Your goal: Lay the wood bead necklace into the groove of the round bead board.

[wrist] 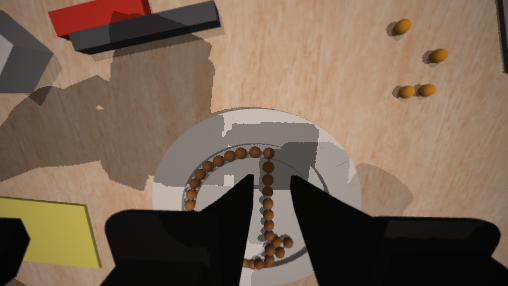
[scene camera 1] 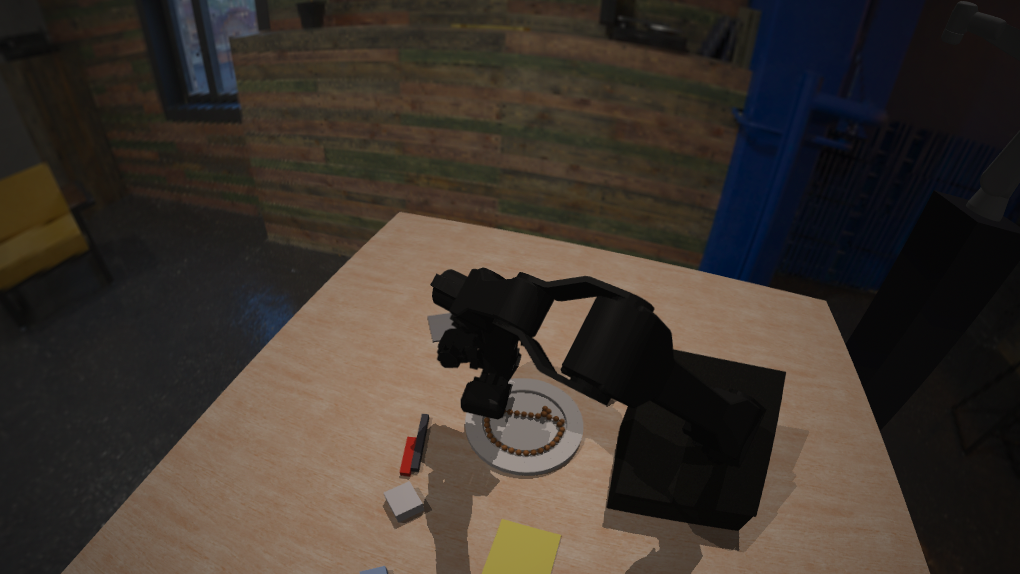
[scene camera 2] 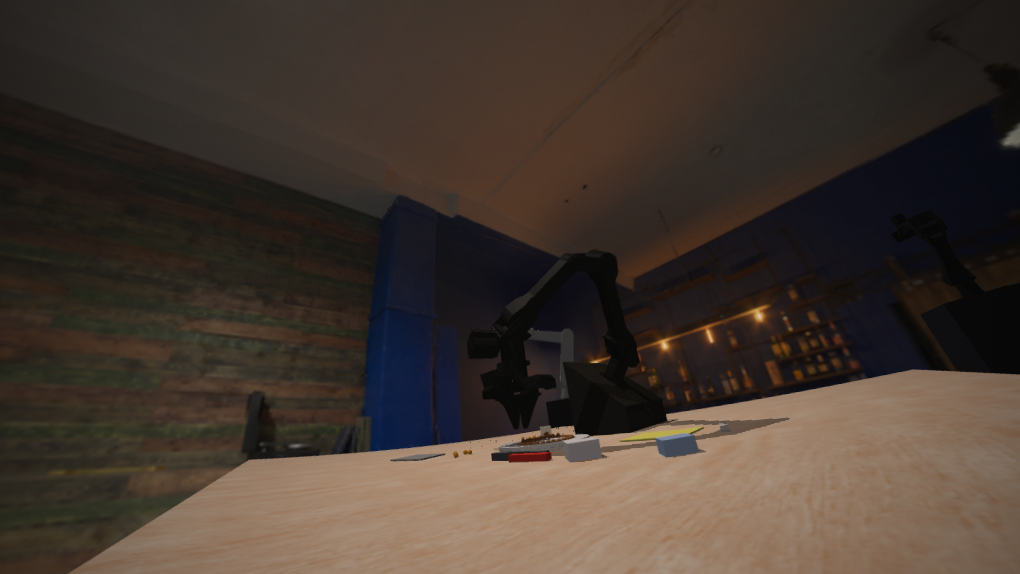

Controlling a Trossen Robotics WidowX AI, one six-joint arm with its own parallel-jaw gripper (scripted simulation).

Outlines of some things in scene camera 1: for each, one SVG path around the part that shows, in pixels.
My gripper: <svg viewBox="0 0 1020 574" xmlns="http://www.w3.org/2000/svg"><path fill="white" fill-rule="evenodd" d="M447 329L437 346L437 359L441 362L444 368L457 368L461 363L470 362L470 369L482 369L480 377L475 376L473 381L467 383L461 397L461 409L464 412L497 420L502 418L513 384L508 384L508 382L519 367L522 356L519 353L520 349L518 349L519 341L521 346L524 347L521 340L516 337L516 339L506 344L493 344L484 340L480 334L474 335L471 333L467 335L458 329Z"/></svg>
A grey block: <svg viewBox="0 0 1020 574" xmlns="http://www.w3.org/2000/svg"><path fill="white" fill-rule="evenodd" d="M410 481L400 486L398 485L391 490L389 489L387 492L383 492L398 523L424 510L423 503Z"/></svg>
